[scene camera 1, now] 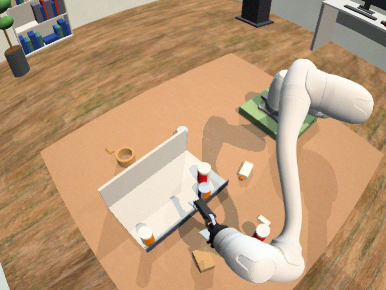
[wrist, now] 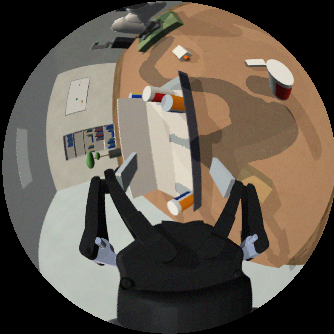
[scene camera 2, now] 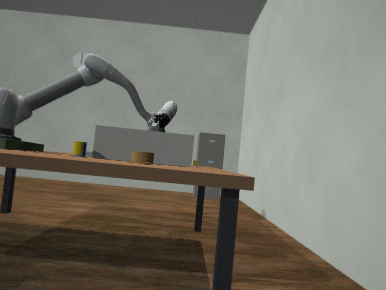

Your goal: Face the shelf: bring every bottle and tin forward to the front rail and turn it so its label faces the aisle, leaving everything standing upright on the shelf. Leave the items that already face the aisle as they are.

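Where they show: gripper, between the fingertips: (scene camera 1: 197, 216) (wrist: 174, 162); arm's base, origin of its link: (scene camera 1: 277, 110) (wrist: 151, 28).
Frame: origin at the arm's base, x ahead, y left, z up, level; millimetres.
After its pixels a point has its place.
Note:
The white shelf (scene camera 1: 145, 170) @(z 29, x 839, y -101 mm) (scene camera 2: 145, 145) @(z 33, x 838, y -113 mm) (wrist: 137, 145) @(z 29, x 832, y -102 mm) has a dark front rail (scene camera 1: 170, 231) @(z -23, x 918, y 187 mm) (wrist: 193, 145) @(z -26, x 823, y 178 mm). A white-lidded red bottle (scene camera 1: 203, 173) @(z 57, x 659, y 86 mm) (wrist: 157, 95) @(z 30, x 653, y 91 mm) stands at its far end. A blue-and-orange tin (scene camera 1: 204, 192) @(z 29, x 706, y 150 mm) (wrist: 175, 103) @(z 18, x 698, y 158 mm) with a pale lid stands in front of it, near the rail. A white-capped orange bottle (scene camera 1: 146, 235) @(z 56, x 1017, y 175 mm) (wrist: 183, 202) @(z 24, x 998, y 182 mm) with a blue stripe stands at the other end, near the rail, orange side toward the rail. My gripper (scene camera 1: 199, 219) @(z 116, x 830, y 251 mm) (scene camera 2: 161, 121) (wrist: 174, 162) @(z 116, x 830, y 251 mm) is open and empty above the rail, between the tin and that bottle. Labels are too small to read.
A yellow-and-blue tin (scene camera 1: 183, 133) (scene camera 2: 79, 149) and a wooden cup (scene camera 1: 125, 157) @(z -2, x 865, y -232 mm) (scene camera 2: 143, 158) @(z -32, x 870, y -317 mm) stand behind the shelf. In front are a white-lidded red container (scene camera 1: 261, 233) @(z 45, x 667, y 451 mm) (wrist: 280, 79), a tan block (scene camera 1: 203, 260) @(z -3, x 900, y 376 mm) (wrist: 256, 186) @(z -4, x 884, y 380 mm) and a white-and-orange item (scene camera 1: 245, 170) @(z -25, x 454, y 161 mm) (wrist: 181, 52) @(z -26, x 463, y 169 mm).

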